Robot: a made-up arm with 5 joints.
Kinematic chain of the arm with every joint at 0, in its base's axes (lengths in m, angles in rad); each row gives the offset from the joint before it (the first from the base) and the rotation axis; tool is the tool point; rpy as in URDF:
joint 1: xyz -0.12 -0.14 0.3 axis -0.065 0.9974 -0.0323
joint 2: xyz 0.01 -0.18 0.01 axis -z
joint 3: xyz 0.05 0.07 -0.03 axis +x
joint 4: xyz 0 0.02 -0.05 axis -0.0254 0.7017 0.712
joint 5: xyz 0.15 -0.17 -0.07 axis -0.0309 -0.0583 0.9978
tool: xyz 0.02 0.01 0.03 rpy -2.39 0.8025 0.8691
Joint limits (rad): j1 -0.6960..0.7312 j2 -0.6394..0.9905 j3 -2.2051..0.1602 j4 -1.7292..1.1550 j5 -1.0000..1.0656
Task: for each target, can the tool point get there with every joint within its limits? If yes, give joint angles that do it. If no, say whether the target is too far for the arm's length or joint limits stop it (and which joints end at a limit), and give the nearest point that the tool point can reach.
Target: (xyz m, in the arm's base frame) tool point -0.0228 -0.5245 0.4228
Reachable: yes | joints -0.3656 0.7870 -1.8919 0.5474 0.5133
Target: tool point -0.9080 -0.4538 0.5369
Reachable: no: too far | nearest point -0.3213 -0.2865 0.3680 | short by 0.633 m
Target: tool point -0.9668 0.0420 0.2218
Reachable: no: too far | nearest point -0.3226 -0.2184 0.3650 | short by 0.709 m
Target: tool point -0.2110 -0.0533 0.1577
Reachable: no: joint limits stop it (at a limit: joint 1, joint 2, joint 3, joint 4) | nearest point -0.2075 -0.1335 0.0591 | short by 0.127 m
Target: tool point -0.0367 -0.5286 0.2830
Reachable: yes | joints 0.2283 0.7561 -0.5470 -0.1613 0.3417
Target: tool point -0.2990 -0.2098 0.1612
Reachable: no: joint limits stop it (at a limit: joint 2, joint 3, joint 4, joint 5) | nearest point -0.2552 -0.3250 0.1928 | short by 0.127 m
